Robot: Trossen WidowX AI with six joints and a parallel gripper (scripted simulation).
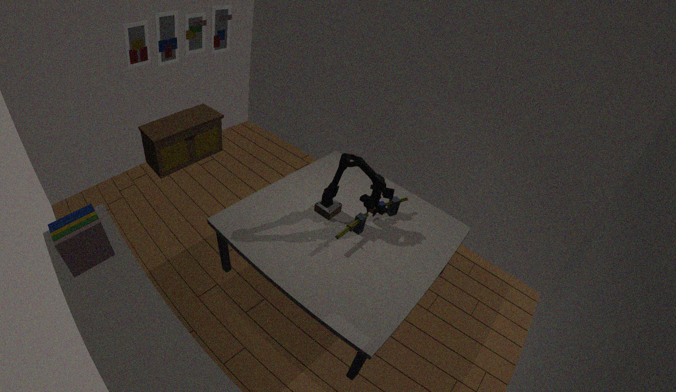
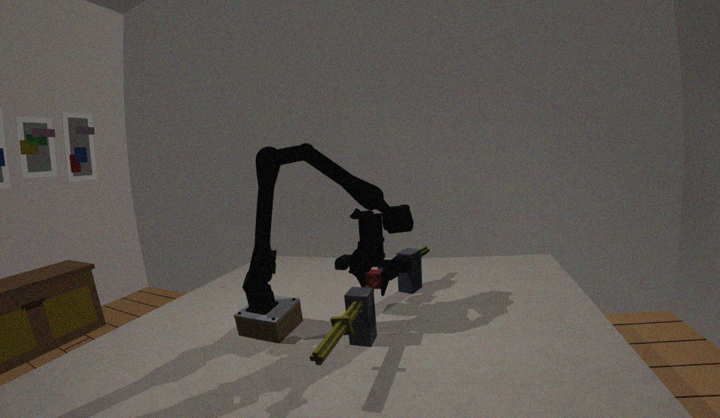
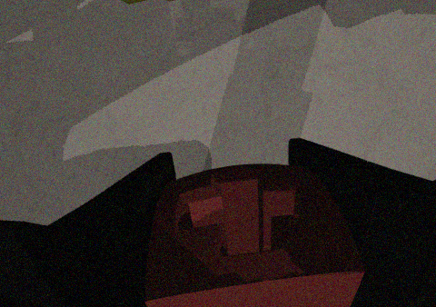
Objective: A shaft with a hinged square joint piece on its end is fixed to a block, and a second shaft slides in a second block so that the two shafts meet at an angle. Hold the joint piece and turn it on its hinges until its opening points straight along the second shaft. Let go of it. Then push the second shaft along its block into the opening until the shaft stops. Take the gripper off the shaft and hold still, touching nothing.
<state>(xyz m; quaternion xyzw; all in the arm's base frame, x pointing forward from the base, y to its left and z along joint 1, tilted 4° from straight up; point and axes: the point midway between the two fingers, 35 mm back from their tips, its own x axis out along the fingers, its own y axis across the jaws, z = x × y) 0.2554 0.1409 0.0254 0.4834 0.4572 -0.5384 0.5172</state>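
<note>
My gripper tip is 4 cm below the red square joint piece and 2 cm to the right of it.
</note>
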